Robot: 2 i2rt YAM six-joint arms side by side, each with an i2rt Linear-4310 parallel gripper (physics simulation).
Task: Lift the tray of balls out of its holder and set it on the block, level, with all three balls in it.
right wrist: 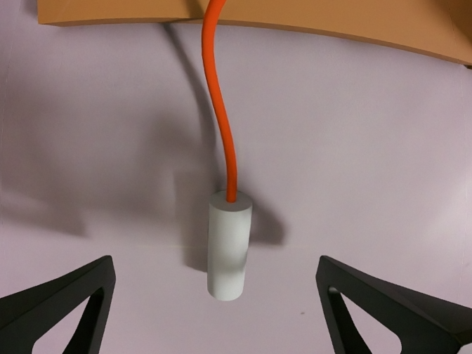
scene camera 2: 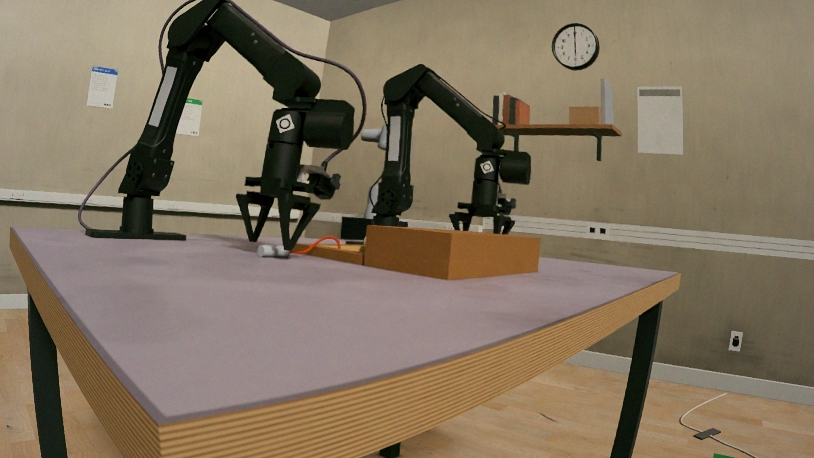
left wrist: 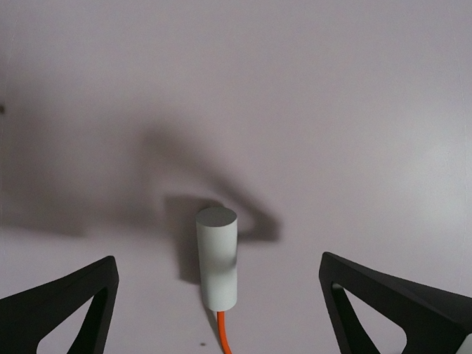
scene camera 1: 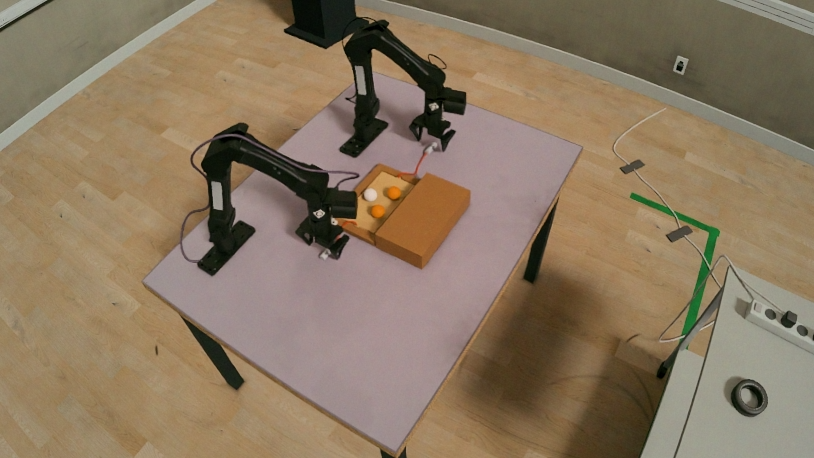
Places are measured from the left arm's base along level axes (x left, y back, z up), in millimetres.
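Pixels of known places: left gripper, fingertip midpoint: (scene camera 1: 431, 145); right gripper, fingertip midpoint: (scene camera 2: 269, 246) (scene camera 1: 324, 251); left arm's base, link origin: (scene camera 1: 364, 137); right arm's base, link origin: (scene camera 2: 136, 237) (scene camera 1: 226, 248).
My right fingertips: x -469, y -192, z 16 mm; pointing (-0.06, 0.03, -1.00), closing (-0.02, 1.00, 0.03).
Observation:
Ahead of a thing's pixels: the offset from my right fingertips to its top centre. Level surfaces: height alone.
A pale tray @(dx +238, dy -23, dz +0 mm) (scene camera 1: 382, 181) lies in a brown holder @(dx +238, dy -18, dz +0 mm) (scene camera 1: 360, 231) (scene camera 2: 339, 256). It bears a white ball @(dx +237, dy +5, dz +30 mm) (scene camera 1: 370, 194) and two orange balls @(dx +281, dy -51, dz +30 mm) (scene camera 1: 393, 193) @(dx +195, dy -51, dz +30 mm) (scene camera 1: 378, 211). An orange cord runs from each end to a white cylindrical handle. The block @(dx +238, dy -183, dz +44 mm) (scene camera 1: 424, 217) (scene camera 2: 407, 250) stands against the holder. My left gripper (scene camera 1: 431, 144) (scene camera 2: 485, 230) (left wrist: 219, 267) is open, pointing down, with its fingers either side of the far handle (left wrist: 218, 267). My right gripper (scene camera 1: 321, 250) (scene camera 2: 270, 244) (right wrist: 216, 269) is open, fingers either side of the near handle (right wrist: 229, 252) (scene camera 2: 265, 250). The balls are hidden in scene camera 2.
The purple table @(dz -16 mm) (scene camera 1: 341, 336) (scene camera 2: 256, 330) carries both arm bases. The block is taller than the holder and lies on its side away from the bases. In the right wrist view, the holder's brown edge (right wrist: 125, 11) crosses the top. A grey side table (scene camera 1: 757, 341) stands at the lower right.

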